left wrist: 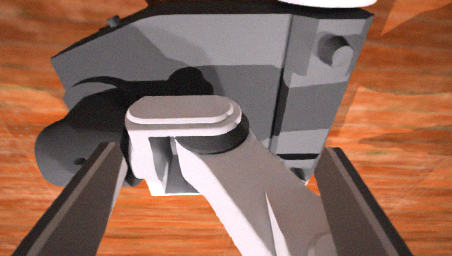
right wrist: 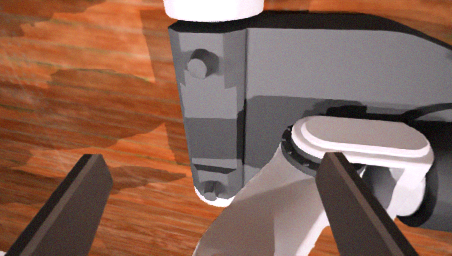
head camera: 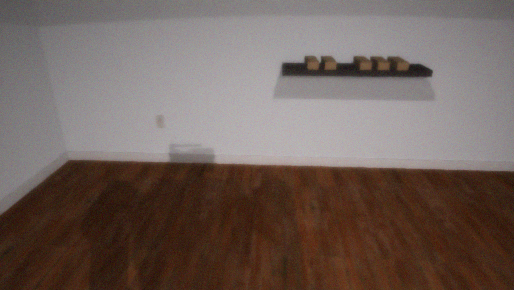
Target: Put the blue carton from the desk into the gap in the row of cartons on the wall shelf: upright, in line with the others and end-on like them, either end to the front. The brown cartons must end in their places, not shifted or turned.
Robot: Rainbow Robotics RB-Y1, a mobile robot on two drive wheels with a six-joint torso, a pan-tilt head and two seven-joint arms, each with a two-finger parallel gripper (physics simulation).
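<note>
The dark wall shelf [head camera: 345,71] hangs on the far wall, right of centre in the head view. On it stand brown cartons end-on in a row: two at the left [head camera: 312,63] [head camera: 329,63] and three at the right [head camera: 363,63] [head camera: 381,64] [head camera: 399,64], with a gap between the two groups. The blue carton and the desk do not show in these views. My left gripper [left wrist: 220,157] is open with no object between its fingers, above the robot's own base. My right gripper [right wrist: 215,166] is open in the same way. Neither gripper shows in the head view.
The robot's grey base [left wrist: 240,45] [right wrist: 320,60] and white torso parts [left wrist: 182,110] [right wrist: 365,135] lie beyond the fingers in both wrist views. In the head view, a wooden floor [head camera: 310,225] runs to the white wall [head camera: 225,90], which has a small outlet plate [head camera: 160,121].
</note>
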